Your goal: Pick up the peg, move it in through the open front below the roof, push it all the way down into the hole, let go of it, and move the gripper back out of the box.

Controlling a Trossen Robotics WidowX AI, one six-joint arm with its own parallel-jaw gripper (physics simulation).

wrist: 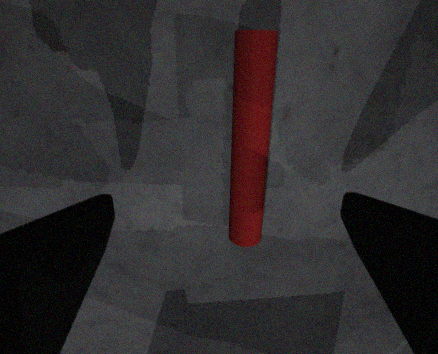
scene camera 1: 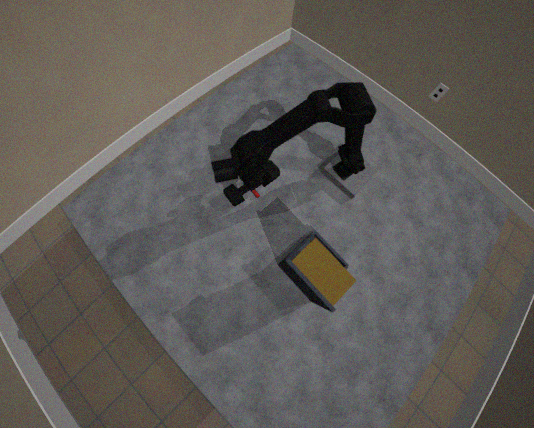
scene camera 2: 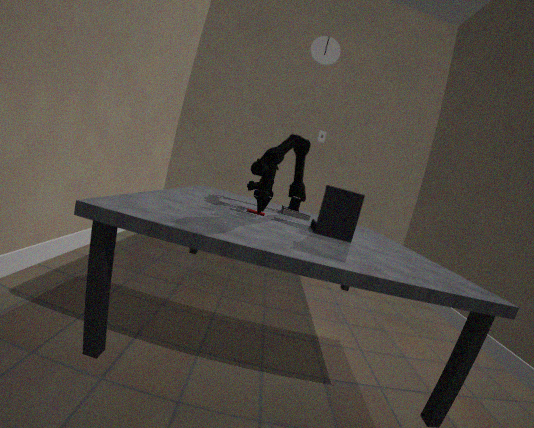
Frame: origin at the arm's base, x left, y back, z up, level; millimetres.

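Seen in the pictures: gripper, fingertip midpoint: (wrist: pixel 229 204) (scene camera 1: pixel 253 193) (scene camera 2: pixel 260 212); arm's base at its link origin: (scene camera 1: pixel 343 169) (scene camera 2: pixel 293 209).
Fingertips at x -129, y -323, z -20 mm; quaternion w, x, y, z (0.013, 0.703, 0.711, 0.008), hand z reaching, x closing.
Observation:
Pixels of each thing's top centre, then the offset from my fingertips to it.
- red peg at its top centre: (wrist: pixel 252 154) (scene camera 1: pixel 251 187) (scene camera 2: pixel 256 210) dx -21, dy +7, dz +1 mm
- box at its top centre: (scene camera 1: pixel 333 261) (scene camera 2: pixel 341 189) dx +321, dy +8, dz +189 mm
The red peg (scene camera 1: pixel 255 193) (scene camera 2: pixel 252 211) (wrist: pixel 251 125) lies on its side on the table. My gripper (scene camera 1: pixel 251 187) (scene camera 2: pixel 260 212) (wrist: pixel 229 204) is open and low over it. In the wrist view the peg runs lengthwise between the two spread fingers, nearer the right one, and neither finger touches it. The box (scene camera 1: pixel 324 272) (scene camera 2: pixel 340 212) stands apart from the peg, with dark walls and a yellow panel facing up in the first scene view. The second scene view shows a dark side of it. The hole and the box's inside do not show.
The arm's base (scene camera 1: pixel 348 167) (scene camera 2: pixel 295 204) stands on the grey table (scene camera 1: pixel 425 260) (scene camera 2: pixel 200 235), with a grey angled bracket (scene camera 1: pixel 337 182) beside it. The box stands upright on the table, to the right of the peg in both scene views. Shadows cross the table around the arm and box.

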